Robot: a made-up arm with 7 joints. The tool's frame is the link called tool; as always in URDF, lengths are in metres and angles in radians. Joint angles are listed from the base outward.
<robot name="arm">
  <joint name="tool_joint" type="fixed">
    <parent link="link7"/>
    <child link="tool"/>
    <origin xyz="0 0 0" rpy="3.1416 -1.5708 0"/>
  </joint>
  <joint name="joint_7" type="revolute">
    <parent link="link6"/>
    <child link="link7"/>
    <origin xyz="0.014 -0.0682 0.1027" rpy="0 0 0"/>
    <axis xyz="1 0 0"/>
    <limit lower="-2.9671" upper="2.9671"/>
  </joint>
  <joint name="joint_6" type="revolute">
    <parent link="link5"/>
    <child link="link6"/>
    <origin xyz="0 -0.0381 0.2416" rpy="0 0 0"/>
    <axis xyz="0 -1 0"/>
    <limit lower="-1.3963" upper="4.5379"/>
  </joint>
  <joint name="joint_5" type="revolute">
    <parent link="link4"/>
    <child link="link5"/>
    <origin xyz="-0.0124 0.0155 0.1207" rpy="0 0 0"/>
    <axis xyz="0 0 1"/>
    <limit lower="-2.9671" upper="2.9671"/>
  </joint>
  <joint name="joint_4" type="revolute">
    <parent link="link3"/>
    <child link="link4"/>
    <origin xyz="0.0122 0.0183 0.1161" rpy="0 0 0"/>
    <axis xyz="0 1 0"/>
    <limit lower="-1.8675" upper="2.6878"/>
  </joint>
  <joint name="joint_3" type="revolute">
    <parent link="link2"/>
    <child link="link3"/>
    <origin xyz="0 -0.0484 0.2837" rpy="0 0 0"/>
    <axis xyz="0 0 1"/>
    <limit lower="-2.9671" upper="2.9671"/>
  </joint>
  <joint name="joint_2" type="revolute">
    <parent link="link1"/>
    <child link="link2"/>
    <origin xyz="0 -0.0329 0.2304" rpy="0 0 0"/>
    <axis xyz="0 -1 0"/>
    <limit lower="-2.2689" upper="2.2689"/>
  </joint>
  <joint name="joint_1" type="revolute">
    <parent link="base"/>
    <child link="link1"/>
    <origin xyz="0 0 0.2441" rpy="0 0 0"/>
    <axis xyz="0 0 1"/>
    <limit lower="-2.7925" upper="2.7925"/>
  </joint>
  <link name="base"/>
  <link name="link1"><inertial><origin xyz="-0.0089 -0.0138 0.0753"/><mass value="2.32"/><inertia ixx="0.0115" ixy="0" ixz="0" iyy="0.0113" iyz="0.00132" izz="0.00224"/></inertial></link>
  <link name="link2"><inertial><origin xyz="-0.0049 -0.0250 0.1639"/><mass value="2.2"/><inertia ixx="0.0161" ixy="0" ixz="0" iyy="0.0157" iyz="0.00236" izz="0.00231"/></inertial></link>
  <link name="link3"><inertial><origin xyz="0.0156 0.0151 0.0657"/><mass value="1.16"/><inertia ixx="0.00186" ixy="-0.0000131" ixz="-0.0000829" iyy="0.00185" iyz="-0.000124" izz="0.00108"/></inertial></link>
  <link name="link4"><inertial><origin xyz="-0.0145 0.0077 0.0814"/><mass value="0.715"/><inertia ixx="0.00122" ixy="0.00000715" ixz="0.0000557" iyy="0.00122" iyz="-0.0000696" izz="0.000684"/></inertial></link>
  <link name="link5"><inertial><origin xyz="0.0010 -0.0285 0.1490"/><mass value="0.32"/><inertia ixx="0.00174" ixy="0" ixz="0" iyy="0.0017" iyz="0.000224" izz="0.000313"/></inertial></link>
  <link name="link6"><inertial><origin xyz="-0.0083 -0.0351 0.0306"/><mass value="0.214"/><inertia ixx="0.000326" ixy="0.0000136" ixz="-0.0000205" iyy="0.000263" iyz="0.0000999" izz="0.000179"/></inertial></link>
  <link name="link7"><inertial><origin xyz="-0.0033 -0.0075 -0.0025"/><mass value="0.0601"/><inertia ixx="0.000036" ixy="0" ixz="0" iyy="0.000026" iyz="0" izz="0.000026"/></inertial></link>
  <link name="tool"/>
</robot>
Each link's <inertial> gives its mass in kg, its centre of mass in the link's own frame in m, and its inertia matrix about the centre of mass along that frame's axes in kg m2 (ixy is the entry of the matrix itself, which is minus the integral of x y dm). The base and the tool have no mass. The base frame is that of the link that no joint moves.
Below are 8 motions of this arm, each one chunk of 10 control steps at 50 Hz.
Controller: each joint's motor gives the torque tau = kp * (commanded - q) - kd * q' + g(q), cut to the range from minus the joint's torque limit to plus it. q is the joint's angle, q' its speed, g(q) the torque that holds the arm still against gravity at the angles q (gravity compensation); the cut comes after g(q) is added. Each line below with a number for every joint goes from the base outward.
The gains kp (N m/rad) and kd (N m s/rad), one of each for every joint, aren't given. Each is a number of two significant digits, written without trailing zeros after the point. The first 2 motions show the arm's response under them.
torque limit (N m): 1.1 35 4 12 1.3 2.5 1.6
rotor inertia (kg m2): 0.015 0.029 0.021 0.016 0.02 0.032 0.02
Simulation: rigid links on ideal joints. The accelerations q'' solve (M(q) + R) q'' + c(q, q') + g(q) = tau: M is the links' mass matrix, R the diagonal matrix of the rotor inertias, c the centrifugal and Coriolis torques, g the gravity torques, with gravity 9.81 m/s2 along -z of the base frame. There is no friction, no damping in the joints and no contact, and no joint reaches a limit. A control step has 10 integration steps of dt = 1/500 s. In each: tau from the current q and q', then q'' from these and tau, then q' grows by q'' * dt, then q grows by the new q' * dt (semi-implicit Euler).
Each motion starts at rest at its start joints. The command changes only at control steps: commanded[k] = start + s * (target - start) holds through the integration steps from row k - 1 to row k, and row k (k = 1, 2, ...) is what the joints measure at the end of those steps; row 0 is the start. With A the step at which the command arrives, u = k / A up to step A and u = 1 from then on. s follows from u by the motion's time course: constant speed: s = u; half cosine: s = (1 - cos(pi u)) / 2; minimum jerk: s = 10 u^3 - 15 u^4 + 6 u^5; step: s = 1 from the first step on.
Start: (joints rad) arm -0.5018 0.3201 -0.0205 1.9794 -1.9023 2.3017 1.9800
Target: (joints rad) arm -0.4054 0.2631 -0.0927 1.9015 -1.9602 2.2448 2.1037
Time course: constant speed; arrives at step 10
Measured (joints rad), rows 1 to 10:
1: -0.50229 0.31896 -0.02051 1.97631 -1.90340 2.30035 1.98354
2: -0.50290 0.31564 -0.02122 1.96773 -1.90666 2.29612 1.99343
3: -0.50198 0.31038 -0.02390 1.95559 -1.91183 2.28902 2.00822
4: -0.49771 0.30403 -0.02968 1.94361 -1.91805 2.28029 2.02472
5: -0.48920 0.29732 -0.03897 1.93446 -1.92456 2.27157 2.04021
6: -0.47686 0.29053 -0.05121 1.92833 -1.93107 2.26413 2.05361
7: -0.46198 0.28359 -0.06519 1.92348 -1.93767 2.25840 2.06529
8: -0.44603 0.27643 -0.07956 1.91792 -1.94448 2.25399 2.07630
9: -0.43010 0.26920 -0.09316 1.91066 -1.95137 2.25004 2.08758
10: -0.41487 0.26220 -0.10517 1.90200 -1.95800 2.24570 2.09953
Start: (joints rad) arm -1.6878 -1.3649 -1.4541 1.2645 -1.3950 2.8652 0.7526
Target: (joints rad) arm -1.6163 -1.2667 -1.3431 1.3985 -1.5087 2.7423 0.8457
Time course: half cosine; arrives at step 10
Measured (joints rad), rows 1 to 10:
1: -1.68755 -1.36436 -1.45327 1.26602 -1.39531 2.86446 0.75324
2: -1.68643 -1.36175 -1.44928 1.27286 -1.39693 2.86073 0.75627
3: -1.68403 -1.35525 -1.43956 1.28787 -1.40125 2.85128 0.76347
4: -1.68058 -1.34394 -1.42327 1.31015 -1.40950 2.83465 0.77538
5: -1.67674 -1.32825 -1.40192 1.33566 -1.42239 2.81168 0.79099
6: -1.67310 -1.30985 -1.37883 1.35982 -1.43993 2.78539 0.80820
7: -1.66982 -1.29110 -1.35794 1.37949 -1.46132 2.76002 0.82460
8: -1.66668 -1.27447 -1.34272 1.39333 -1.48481 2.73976 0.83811
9: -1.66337 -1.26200 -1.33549 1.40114 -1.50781 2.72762 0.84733
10: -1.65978 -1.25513 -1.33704 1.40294 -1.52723 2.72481 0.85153
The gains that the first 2 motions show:
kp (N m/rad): 20 350 25 130 9.3 40 32
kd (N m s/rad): 0.56 5.1 0.43 1.1 0.18 0.37 0.52
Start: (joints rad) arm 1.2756 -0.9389 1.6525 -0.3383 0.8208 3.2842 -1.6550
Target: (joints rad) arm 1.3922 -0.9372 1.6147 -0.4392 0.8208 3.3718 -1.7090
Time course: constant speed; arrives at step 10
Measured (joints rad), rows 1 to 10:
1: 1.27712 -0.93867 1.65203 -0.34376 0.82128 3.28640 -1.65654
2: 1.28079 -0.93821 1.65019 -0.35672 0.82220 3.29316 -1.66084
3: 1.28524 -0.93786 1.64650 -0.37171 0.82278 3.30429 -1.66729
4: 1.28933 -0.93781 1.64134 -0.38385 0.82247 3.31780 -1.67451
5: 1.29316 -0.93790 1.63570 -0.39284 0.82141 3.33117 -1.68130
6: 1.29760 -0.93790 1.63050 -0.40124 0.82013 3.34249 -1.68716
7: 1.30326 -0.93766 1.62617 -0.41098 0.81905 3.35113 -1.69226
8: 1.31017 -0.93725 1.62259 -0.42194 0.81829 3.35767 -1.69706
9: 1.31801 -0.93682 1.61934 -0.43291 0.81777 3.36347 -1.70197
10: 1.32658 -0.93648 1.61608 -0.44316 0.81743 3.36991 -1.70718

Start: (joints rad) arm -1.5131 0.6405 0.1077 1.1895 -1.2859 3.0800 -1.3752
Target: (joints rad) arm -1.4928 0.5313 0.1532 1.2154 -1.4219 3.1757 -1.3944
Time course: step
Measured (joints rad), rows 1 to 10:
1: -1.51575 0.62868 0.11433 1.18316 -1.29807 3.09713 -1.38067
2: -1.52281 0.59866 0.13095 1.17465 -1.32931 3.14118 -1.39047
3: -1.53106 0.56186 0.15148 1.18254 -1.37293 3.19058 -1.39808
4: -1.53655 0.52765 0.16940 1.20920 -1.41950 3.22331 -1.40074
5: -1.53617 0.50069 0.18013 1.24039 -1.45970 3.22907 -1.39922
6: -1.52811 0.48337 0.18162 1.26028 -1.48722 3.21095 -1.39602
7: -1.51227 0.47708 0.17437 1.26219 -1.49975 3.18140 -1.39339
8: -1.49068 0.48182 0.16121 1.24962 -1.49814 3.15516 -1.39236
9: -1.46722 0.49566 0.14627 1.23109 -1.48513 3.14269 -1.39274
10: -1.44589 0.51488 0.13351 1.21422 -1.46434 3.14663 -1.39376

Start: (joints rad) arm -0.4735 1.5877 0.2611 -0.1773 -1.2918 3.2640 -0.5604
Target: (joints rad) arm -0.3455 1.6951 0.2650 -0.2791 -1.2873 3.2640 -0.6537
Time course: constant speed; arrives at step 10
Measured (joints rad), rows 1 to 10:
1: -0.47356 1.58843 0.26071 -0.17945 -1.29096 3.26415 -0.56306
2: -0.47367 1.59135 0.25957 -0.18546 -1.28840 3.26456 -0.57048
3: -0.47364 1.59775 0.25786 -0.19463 -1.28427 3.26508 -0.58163
4: -0.47330 1.60817 0.25619 -0.20580 -1.27945 3.26549 -0.59409
5: -0.47256 1.62219 0.25532 -0.21846 -1.27518 3.26555 -0.60581
6: -0.47140 1.63871 0.25577 -0.23243 -1.27266 3.26521 -0.61594
7: -0.46976 1.65640 0.25755 -0.24724 -1.27279 3.26454 -0.62475
8: -0.46750 1.67396 0.26015 -0.26197 -1.27594 3.26373 -0.63304
9: -0.46447 1.69031 0.26281 -0.27571 -1.28178 3.26302 -0.64152
10: -0.46053 1.70468 0.26483 -0.28787 -1.28938 3.26256 -0.65052

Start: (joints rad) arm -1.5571 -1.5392 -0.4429 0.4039 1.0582 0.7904 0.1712
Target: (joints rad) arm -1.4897 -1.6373 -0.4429 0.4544 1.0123 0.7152 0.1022
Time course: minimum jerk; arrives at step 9
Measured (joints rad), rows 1 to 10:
1: -1.55708 -1.53932 -0.44299 0.40392 1.05805 0.79021 0.17097
2: -1.55692 -1.54026 -0.44370 0.40412 1.05684 0.78871 0.16929
3: -1.55633 -1.54353 -0.44599 0.40516 1.05264 0.78373 0.16406
4: -1.55493 -1.55097 -0.45066 0.40826 1.04327 0.77319 0.15377
5: -1.55240 -1.56399 -0.45759 0.41473 1.02765 0.75668 0.13887
6: -1.54866 -1.58278 -0.46525 0.42520 1.00699 0.73634 0.12195
7: -1.54402 -1.60592 -0.47085 0.43898 0.98522 0.71647 0.10682
8: -1.53912 -1.63043 -0.47108 0.45401 0.96821 0.70193 0.09694
9: -1.53478 -1.65254 -0.46366 0.46760 0.96179 0.69604 0.09380
10: -1.53151 -1.66894 -0.44899 0.47746 0.96937 0.69866 0.09597

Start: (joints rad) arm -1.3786 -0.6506 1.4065 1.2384 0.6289 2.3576 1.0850
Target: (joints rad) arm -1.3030 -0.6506 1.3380 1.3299 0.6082 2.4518 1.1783
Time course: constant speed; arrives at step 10
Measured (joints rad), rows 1 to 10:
1: -1.37894 -0.65039 1.40597 1.24164 0.62765 2.35969 1.08767
2: -1.37968 -0.64983 1.40408 1.25069 0.62434 2.36641 1.09513
3: -1.38009 -0.64906 1.40025 1.26364 0.62002 2.37807 1.10630
4: -1.37927 -0.64838 1.39430 1.27674 0.61631 2.39292 1.11874
5: -1.37666 -0.64805 1.38641 1.28740 0.61420 2.40816 1.13043
6: -1.37223 -0.64819 1.37703 1.29544 0.61352 2.42127 1.14054
7: -1.36629 -0.64874 1.36668 1.30244 0.61335 2.43103 1.14934
8: -1.35920 -0.64952 1.35581 1.31016 0.61269 2.43787 1.15764
9: -1.35118 -0.65035 1.34476 1.31935 0.61110 2.44341 1.16614
10: -1.34225 -0.65112 1.33382 1.32962 0.60867 2.44956 1.17515

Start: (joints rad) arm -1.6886 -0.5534 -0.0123 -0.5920 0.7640 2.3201 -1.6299
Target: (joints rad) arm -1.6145 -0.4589 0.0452 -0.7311 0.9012 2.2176 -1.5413
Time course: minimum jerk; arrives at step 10
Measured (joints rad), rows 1 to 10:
1: -1.68852 -0.55337 -0.01219 -0.59237 0.76424 2.31991 -1.62968
2: -1.68785 -0.55305 -0.01135 -0.59513 0.76610 2.31838 -1.62805
3: -1.68543 -0.55149 -0.00862 -0.60355 0.77231 2.31316 -1.62284
4: -1.67963 -0.54690 -0.00294 -0.61981 0.78573 2.30172 -1.61231
5: -1.66889 -0.53715 0.00594 -0.64345 0.80781 2.28300 -1.59642
6: -1.65229 -0.52084 0.01708 -0.67172 0.83755 2.25850 -1.57725
7: -1.63038 -0.49837 0.02848 -0.70069 0.87140 2.23233 -1.55830
8: -1.60593 -0.47240 0.03770 -0.72640 0.90397 2.21003 -1.54328
9: -1.58428 -0.44738 0.04294 -0.74552 0.92935 2.19656 -1.53473
10: -1.57201 -0.42829 0.04404 -0.75623 0.94288 2.19422 -1.53302

